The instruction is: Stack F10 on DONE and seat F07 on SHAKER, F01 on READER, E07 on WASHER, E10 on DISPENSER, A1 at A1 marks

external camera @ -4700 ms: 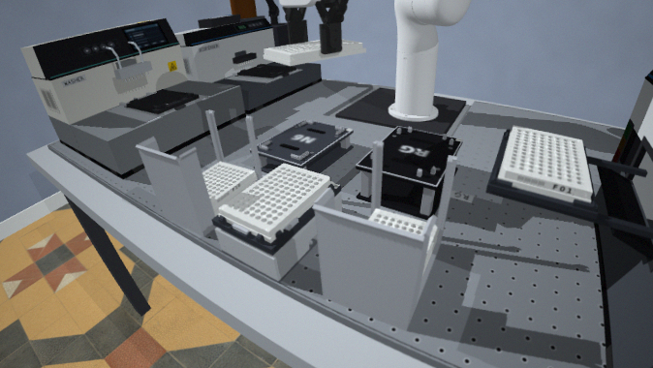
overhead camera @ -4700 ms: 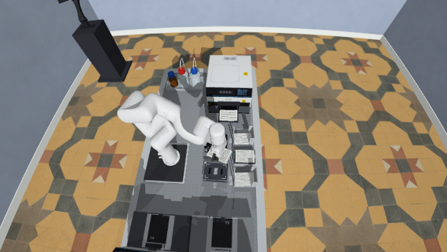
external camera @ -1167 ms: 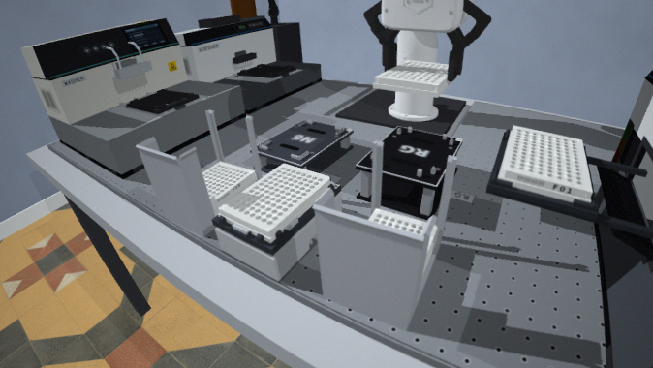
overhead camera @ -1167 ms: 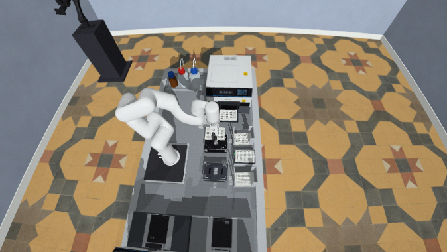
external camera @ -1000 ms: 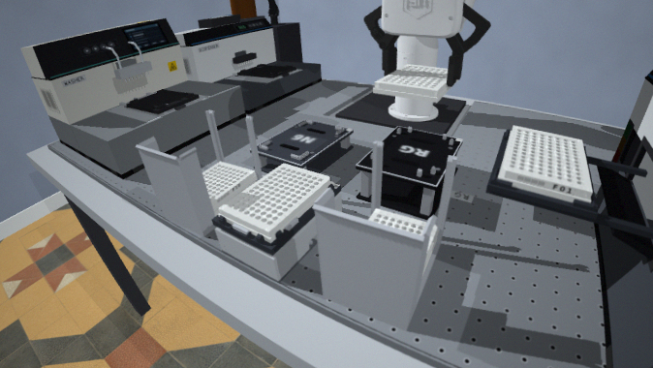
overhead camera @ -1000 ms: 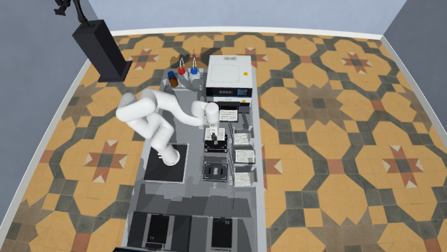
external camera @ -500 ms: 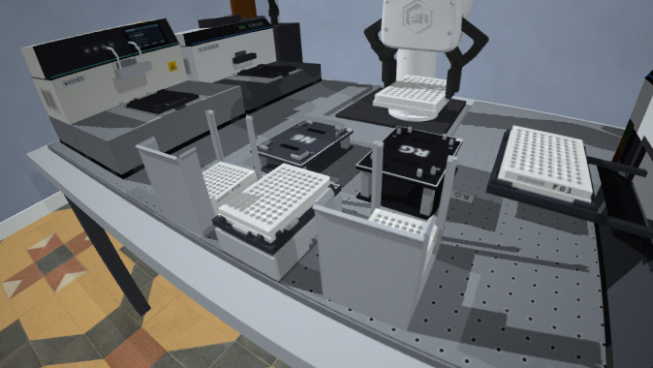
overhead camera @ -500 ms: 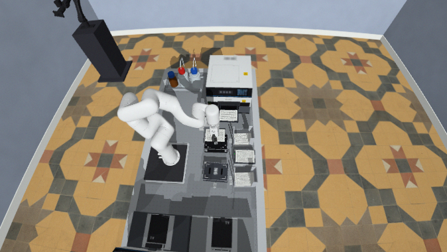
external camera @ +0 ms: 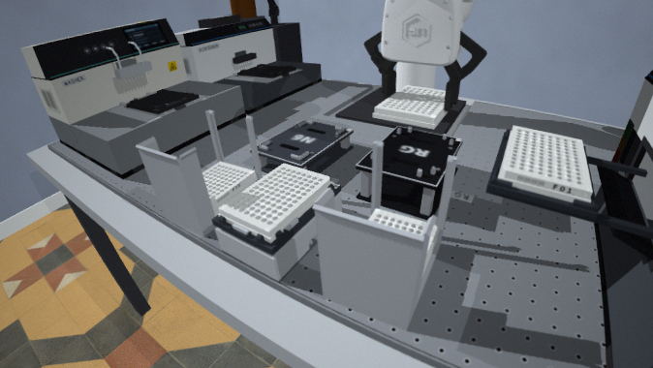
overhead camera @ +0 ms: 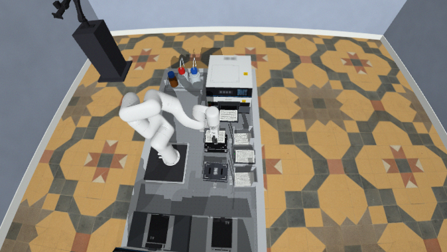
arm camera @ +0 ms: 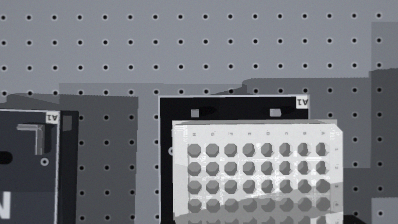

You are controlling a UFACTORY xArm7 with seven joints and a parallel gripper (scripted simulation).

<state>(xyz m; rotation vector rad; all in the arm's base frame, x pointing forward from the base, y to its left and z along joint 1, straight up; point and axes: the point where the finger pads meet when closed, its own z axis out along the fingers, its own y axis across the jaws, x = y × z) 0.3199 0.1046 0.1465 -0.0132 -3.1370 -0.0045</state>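
My gripper is now 9 cm above the RG nest. The rest, counted from my hand: washer (6 cm ahead, 83 cm to the right, 5 cm below); then dispenser (31 cm behind, 76 cm to the right, 6 cm below).
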